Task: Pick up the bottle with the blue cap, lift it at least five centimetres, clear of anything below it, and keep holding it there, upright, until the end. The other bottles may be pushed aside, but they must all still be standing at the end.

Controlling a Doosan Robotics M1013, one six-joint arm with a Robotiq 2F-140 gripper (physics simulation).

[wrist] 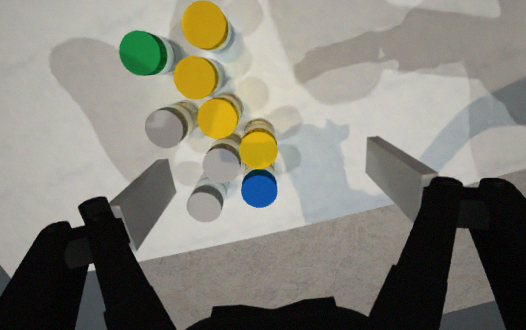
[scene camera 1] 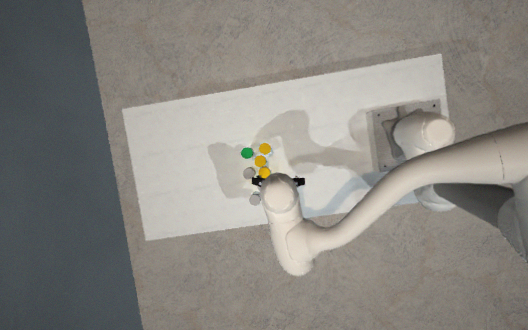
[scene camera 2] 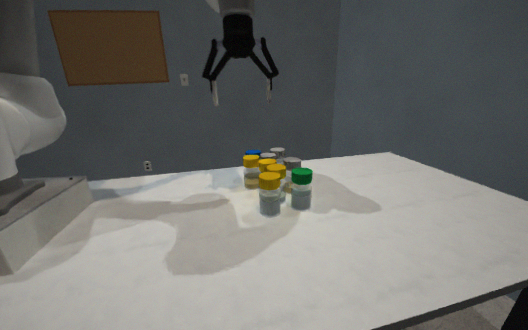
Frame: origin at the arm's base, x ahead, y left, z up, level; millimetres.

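Seen in the pictures: gripper, between the fingertips: [wrist: 267,165] [scene camera 2: 242,104].
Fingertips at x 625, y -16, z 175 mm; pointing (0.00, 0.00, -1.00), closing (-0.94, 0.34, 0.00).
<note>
Pixels of each thing's middle, then the offset from my fingertips to it. Level surfaces: height alone.
- bottle with the blue cap, middle of its body: [wrist: 259,177] [scene camera 2: 253,165] 56 mm ahead, 92 mm left, 220 mm down
- yellow-capped bottle, middle of its body: [wrist: 259,140] [scene camera 2: 251,172] 29 mm ahead, 34 mm left, 220 mm down
- white table, height of its surface: 272 mm down
The bottle with the blue cap [scene camera 2: 253,152] [wrist: 259,188] stands upright at the back of the cluster in scene camera 2, mostly hidden by a yellow-capped bottle [scene camera 2: 251,172] [wrist: 258,149] close beside it. In scene camera 1 the blue cap does not show. My gripper [scene camera 2: 242,104] [wrist: 267,165] is wide open and empty, high above the bottles. In the wrist view the blue cap lies between the two fingers, a little nearer the left finger. A grey-capped bottle [wrist: 222,163] and another grey-capped bottle [wrist: 205,203] stand left of the blue cap.
Other standing bottles are a green-capped one [scene camera 1: 247,153] [scene camera 2: 301,189] [wrist: 144,53], more yellow-capped ones [scene camera 1: 265,148] [scene camera 2: 270,194] [wrist: 205,25], and a third grey-capped one [scene camera 1: 249,173] [wrist: 165,127]. The white table [scene camera 1: 175,125] [scene camera 2: 400,240] ends close behind the blue cap. The robot's base plate [scene camera 1: 372,145] is on the right in scene camera 1.
</note>
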